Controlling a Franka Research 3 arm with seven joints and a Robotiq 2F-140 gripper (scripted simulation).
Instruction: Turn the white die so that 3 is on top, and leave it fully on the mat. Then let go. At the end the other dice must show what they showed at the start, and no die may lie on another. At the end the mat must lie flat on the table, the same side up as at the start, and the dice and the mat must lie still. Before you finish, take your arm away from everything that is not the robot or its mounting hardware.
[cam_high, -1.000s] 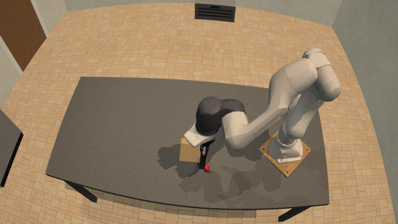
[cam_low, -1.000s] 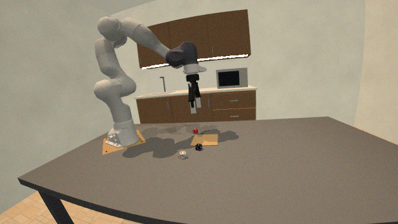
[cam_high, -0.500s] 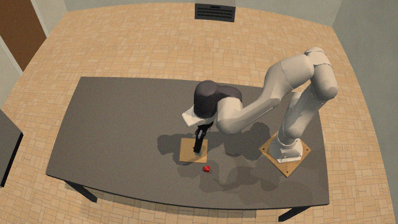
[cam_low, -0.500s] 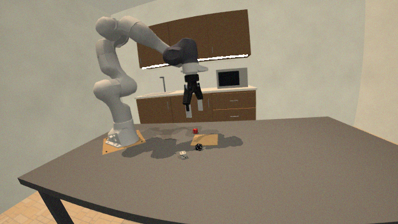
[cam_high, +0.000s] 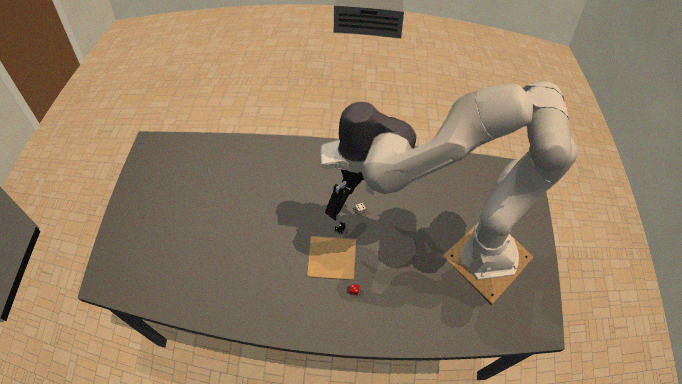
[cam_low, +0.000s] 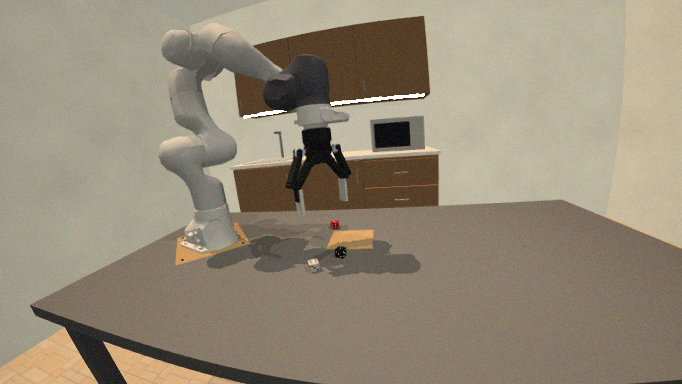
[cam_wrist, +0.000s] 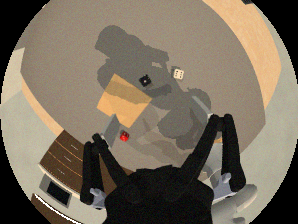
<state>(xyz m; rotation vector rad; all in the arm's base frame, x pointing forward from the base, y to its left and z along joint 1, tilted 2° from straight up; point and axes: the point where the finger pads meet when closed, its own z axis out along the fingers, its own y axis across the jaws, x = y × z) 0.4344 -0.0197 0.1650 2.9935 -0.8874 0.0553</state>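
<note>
My gripper is now 140 mm above the white die, 90 mm to the left of it and 20 mm past it. Round my hand: red die 200 mm to the left, 140 mm below, 40 mm behind; then black die 140 mm below, 40 mm ahead, 10 mm to the right; then tan mat 150 mm below, 100 mm to the left, 40 mm ahead.
</note>
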